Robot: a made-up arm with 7 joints. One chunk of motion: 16 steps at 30 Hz.
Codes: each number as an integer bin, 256 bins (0 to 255) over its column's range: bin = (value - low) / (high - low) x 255, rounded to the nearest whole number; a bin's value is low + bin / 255 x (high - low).
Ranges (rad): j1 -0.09..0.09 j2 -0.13..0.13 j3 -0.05..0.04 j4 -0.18..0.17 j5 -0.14..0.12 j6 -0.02..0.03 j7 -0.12..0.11
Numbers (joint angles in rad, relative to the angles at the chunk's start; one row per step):
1: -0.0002 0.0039 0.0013 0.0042 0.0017 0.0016 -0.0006
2: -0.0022 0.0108 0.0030 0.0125 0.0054 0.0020 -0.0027
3: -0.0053 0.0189 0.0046 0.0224 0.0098 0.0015 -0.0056
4: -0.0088 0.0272 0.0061 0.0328 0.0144 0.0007 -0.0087
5: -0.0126 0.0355 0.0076 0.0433 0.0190 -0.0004 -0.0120
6: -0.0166 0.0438 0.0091 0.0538 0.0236 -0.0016 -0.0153
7: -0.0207 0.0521 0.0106 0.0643 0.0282 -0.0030 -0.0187
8: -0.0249 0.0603 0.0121 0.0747 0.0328 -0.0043 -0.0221
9: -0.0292 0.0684 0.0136 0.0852 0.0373 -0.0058 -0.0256
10: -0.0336 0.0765 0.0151 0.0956 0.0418 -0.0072 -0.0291
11: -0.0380 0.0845 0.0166 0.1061 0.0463 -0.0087 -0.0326
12: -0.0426 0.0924 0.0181 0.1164 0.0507 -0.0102 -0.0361
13: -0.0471 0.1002 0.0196 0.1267 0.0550 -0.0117 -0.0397
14: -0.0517 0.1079 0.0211 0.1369 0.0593 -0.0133 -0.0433
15: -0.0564 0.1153 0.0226 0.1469 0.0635 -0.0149 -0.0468
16: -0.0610 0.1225 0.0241 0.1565 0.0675 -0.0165 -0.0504
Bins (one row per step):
1: 127 131 145 134 139 110 132
2: 124 138 150 140 143 112 130
3: 120 146 155 147 147 110 127
4: 115 154 159 155 151 106 123
5: 110 162 163 163 156 100 120
6: 104 170 167 170 160 94 116
7: 98 179 172 178 165 87 112
8: 92 187 176 186 169 80 109
9: 86 195 180 193 174 72 105
10: 80 203 184 201 178 65 101
11: 74 210 189 208 183 58 97
12: 67 218 193 216 187 50 93
13: 61 226 197 223 191 42 89
14: 54 233 201 231 195 34 85
15: 48 241 206 238 200 26 81
16: 41 248 210 245 204 18 77

